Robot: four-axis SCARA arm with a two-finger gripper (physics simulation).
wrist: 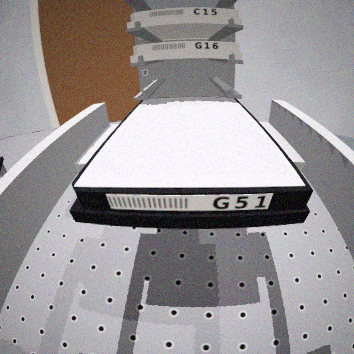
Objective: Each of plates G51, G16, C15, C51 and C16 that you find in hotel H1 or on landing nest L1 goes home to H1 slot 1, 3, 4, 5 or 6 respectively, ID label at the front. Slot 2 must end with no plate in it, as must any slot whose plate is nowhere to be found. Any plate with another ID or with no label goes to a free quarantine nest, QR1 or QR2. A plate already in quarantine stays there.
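Frame: origin at the arm's base, x ahead, y left, z up, level; millimetres.
Where they show: gripper, fingertip midpoint: [188, 111].
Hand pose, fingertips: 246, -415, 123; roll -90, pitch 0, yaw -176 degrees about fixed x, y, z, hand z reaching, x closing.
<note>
Things, the pixels of their top centre, and the offset from my fingertips, as dx, dy, dz. "spot": a spot on its surface instead. Level surfaces: height alone.
- Plate G51 at its top centre: [188, 118] +0, +4, -3
- Hotel H1 at a spot on its surface: [187, 77] spot: +12, -171, +2
- Plate G16 at its top centre: [185, 45] +9, -106, +46
- plate C15 at its top centre: [183, 21] +9, -106, +74
- perforated light deck at its surface level: dz -110
- small dark object at a spot on its surface: [1, 165] spot: +339, -49, -73
My gripper [188, 111] is shut on plate G51, one finger along each side. Plate G51 [190, 150] is level, with a white top and black edges; its ID label faces the camera. Hotel H1 [187, 77] stands beyond the plate's far edge. Plate G16 [185, 49] sits in the hotel above the slot marked 2, and plate C15 [182, 16] sits above it. No plate shows on the ledges of slot 2. The held plate hides the hotel below slot 2. The top of the hotel is cut off by the view's edge.
A perforated light deck [195, 327] lies below the held plate, with shadows across it. A brown panel [90, 60] stands behind the hotel on the left, beside pale walls. A small dark object [1, 165] shows at the left edge.
</note>
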